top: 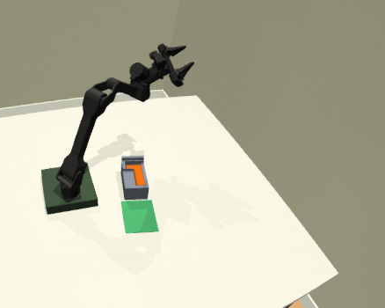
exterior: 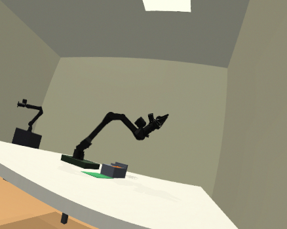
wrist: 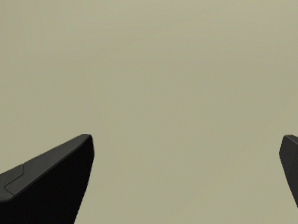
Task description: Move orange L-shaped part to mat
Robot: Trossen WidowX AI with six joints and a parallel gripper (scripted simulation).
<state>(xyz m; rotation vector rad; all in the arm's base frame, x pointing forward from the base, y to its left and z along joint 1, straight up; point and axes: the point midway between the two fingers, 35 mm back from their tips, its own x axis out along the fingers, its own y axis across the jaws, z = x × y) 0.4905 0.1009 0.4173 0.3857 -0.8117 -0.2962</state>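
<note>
My gripper tip is now 25 cm past the orange L-shaped part, 10 cm to the left of it and 43 cm above it. Round my gripper tip: green mat (31 cm behind, 26 cm to the right, 49 cm below).
</note>
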